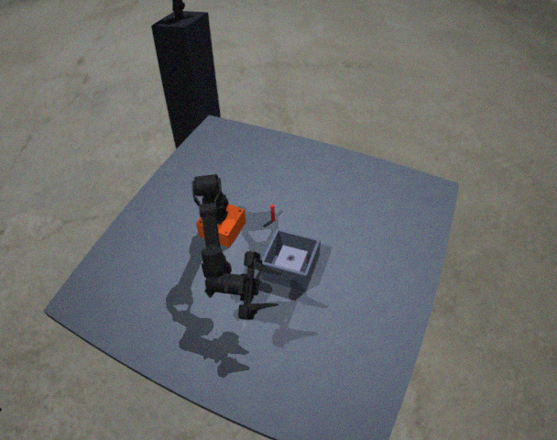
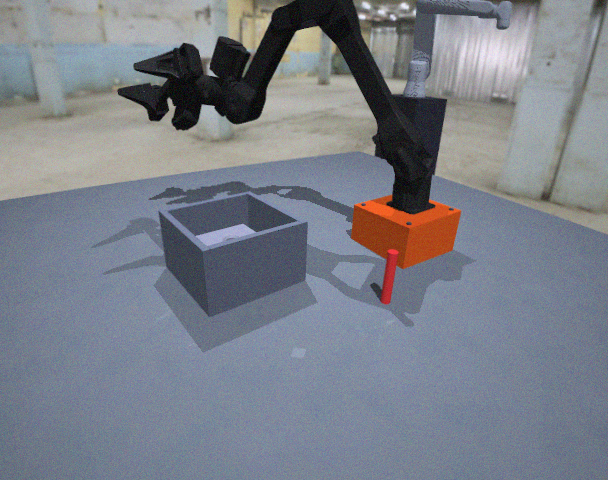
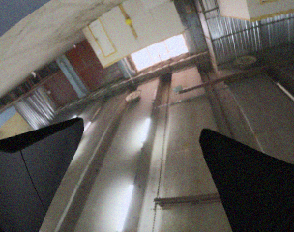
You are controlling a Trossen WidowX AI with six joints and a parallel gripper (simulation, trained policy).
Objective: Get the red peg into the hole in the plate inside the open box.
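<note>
Now: gripper tip 23 cm past the red peg, 44 cm to the right of it and 24 cm above it. Round my gripper tip: grey box 8 cm behind, 26 cm to the left, 25 cm below; then pale plate 8 cm behind, 26 cm to the left, 23 cm below.
</note>
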